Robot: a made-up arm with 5 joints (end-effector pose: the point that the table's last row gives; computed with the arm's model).
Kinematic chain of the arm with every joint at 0, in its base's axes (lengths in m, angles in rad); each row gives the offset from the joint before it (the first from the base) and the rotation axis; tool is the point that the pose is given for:
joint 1: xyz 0 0 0.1 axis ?
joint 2: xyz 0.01 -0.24 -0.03 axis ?
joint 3: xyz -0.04 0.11 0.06 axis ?
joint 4: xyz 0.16 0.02 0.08 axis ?
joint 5: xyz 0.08 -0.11 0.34 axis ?
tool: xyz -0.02 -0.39 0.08
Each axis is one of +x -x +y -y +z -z.
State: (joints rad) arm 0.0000 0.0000 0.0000 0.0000 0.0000
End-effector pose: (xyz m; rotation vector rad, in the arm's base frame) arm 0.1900 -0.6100 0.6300 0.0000 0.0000 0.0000
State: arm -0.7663 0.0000 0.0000 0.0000 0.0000
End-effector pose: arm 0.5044 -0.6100 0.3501 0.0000 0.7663 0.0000
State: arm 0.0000 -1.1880 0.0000 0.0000 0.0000
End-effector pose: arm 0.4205 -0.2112 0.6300 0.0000 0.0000 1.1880
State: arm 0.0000 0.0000 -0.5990 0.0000 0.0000
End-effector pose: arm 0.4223 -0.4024 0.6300 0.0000 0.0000 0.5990
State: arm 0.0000 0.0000 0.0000 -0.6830 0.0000
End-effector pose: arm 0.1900 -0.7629 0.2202 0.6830 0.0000 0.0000
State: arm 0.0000 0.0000 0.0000 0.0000 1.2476
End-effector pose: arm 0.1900 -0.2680 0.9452 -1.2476 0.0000 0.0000
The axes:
joint 1: -y
joint 2: -z
joint 3: -z
joint 4: -x
joint 5: -x

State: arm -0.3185 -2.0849 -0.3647 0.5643 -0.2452
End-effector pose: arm 0.1245 -0.0066 0.7480 0.2432 -0.2442 2.3926
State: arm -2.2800 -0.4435 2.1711 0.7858 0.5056
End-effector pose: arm 0.5984 -0.3989 -0.4696 1.9996 -1.8527 -0.2841
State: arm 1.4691 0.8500 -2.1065 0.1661 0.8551
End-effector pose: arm -0.8037 0.0200 0.4773 -1.6653 -1.7938 0.3020
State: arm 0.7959 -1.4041 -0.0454 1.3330 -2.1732
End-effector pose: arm -0.1010 -0.0422 0.0825 0.1031 -0.0344 1.4865
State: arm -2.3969 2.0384 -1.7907 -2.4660 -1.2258
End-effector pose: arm -0.3578 -0.0485 -0.1096 1.1802 -0.9173 -2.7343
